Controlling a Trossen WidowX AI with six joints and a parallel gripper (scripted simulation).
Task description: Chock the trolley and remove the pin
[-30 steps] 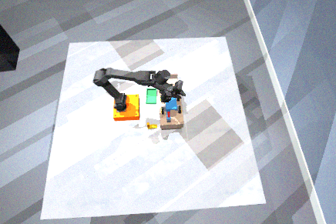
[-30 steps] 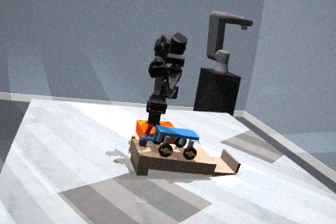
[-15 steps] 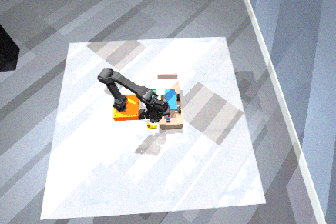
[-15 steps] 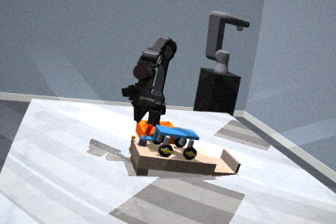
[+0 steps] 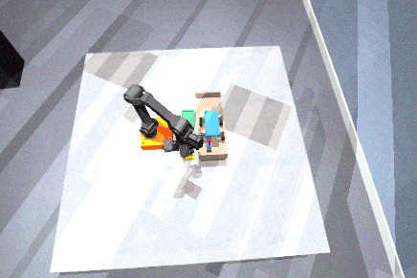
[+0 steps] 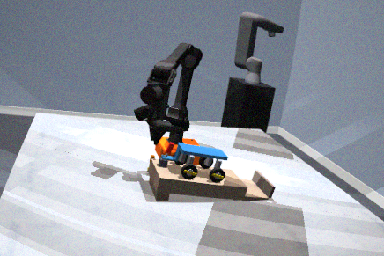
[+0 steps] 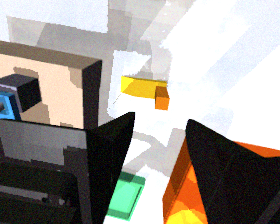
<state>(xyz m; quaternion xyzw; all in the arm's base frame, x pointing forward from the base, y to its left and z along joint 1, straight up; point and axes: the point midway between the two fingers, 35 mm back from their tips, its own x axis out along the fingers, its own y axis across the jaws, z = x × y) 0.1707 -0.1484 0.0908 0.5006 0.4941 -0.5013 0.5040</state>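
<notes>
Now: the yellow chock 2 cm ahead of my gripper tip and 10 cm below it. Round my gripper tip: red-headed stop pin 13 cm ahead, 1 cm to the left, 1 cm above; then blue trolley 16 cm ahead, 11 cm to the left; then tan ramp 16 cm ahead, 12 cm to the left, 7 cm below.
</notes>
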